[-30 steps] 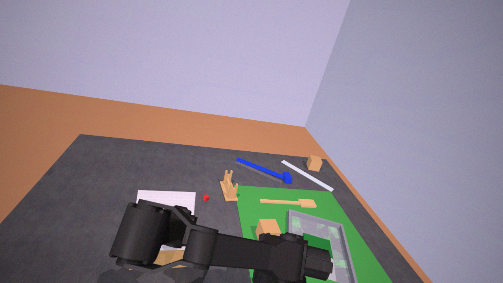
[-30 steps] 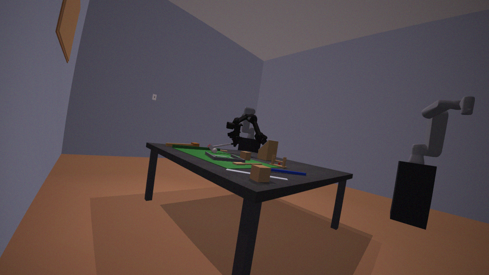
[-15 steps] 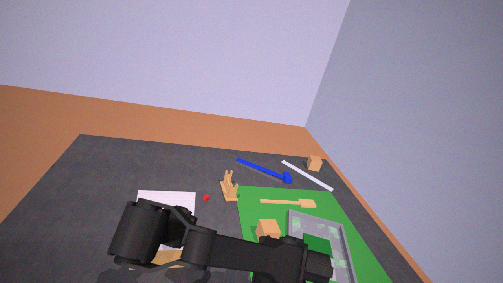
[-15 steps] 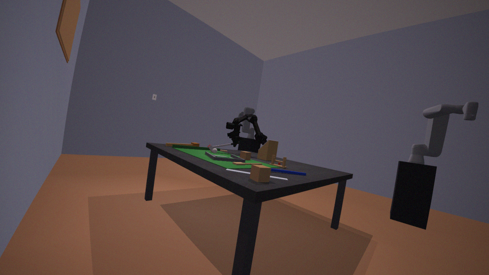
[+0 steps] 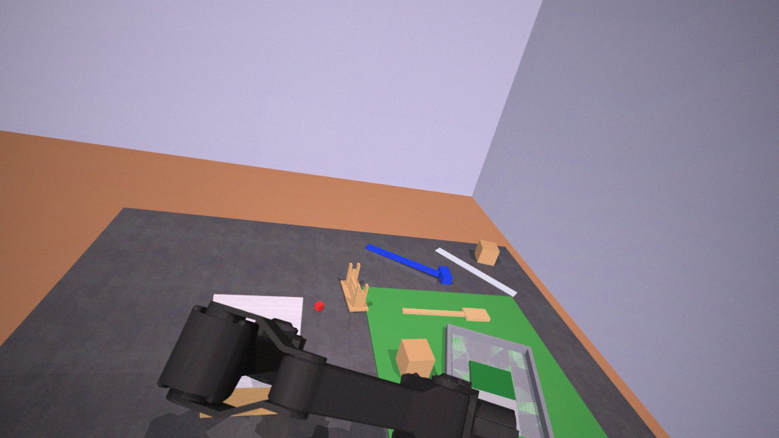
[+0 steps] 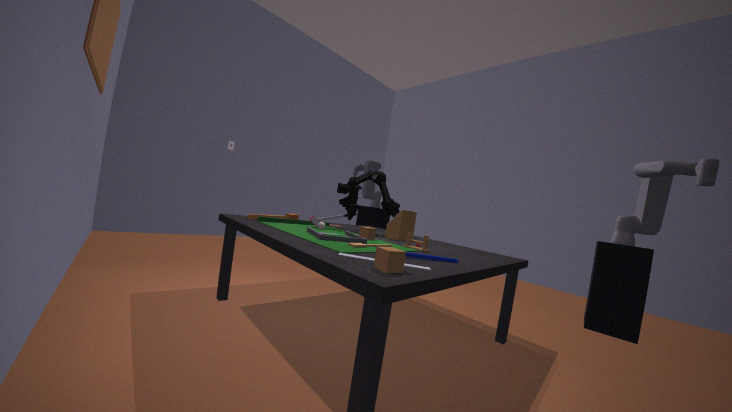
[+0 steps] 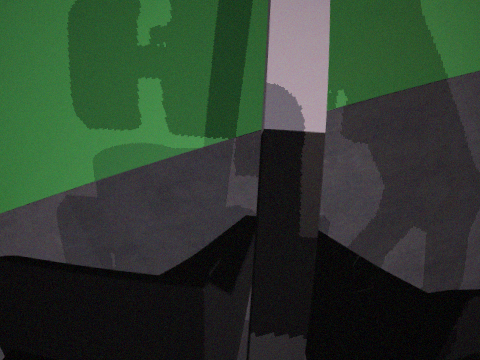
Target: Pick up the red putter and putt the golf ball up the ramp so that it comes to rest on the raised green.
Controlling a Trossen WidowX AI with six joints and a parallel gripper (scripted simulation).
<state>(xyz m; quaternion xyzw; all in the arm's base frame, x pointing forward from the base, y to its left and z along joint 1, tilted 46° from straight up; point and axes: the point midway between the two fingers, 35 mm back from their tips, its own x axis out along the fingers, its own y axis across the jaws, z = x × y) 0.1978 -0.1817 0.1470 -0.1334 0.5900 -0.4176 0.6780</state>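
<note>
Now: gripper tip 100 mm short of the red putter and 40 mm to the left of it. Also, from my gripper tip: white golf ball 210 mm ahead, 50 mm below; then green mat 280 mm ahead, 170 mm to the left, 70 mm below; then red cube 70 mm behind, 470 mm to the left, 60 mm below.
</note>
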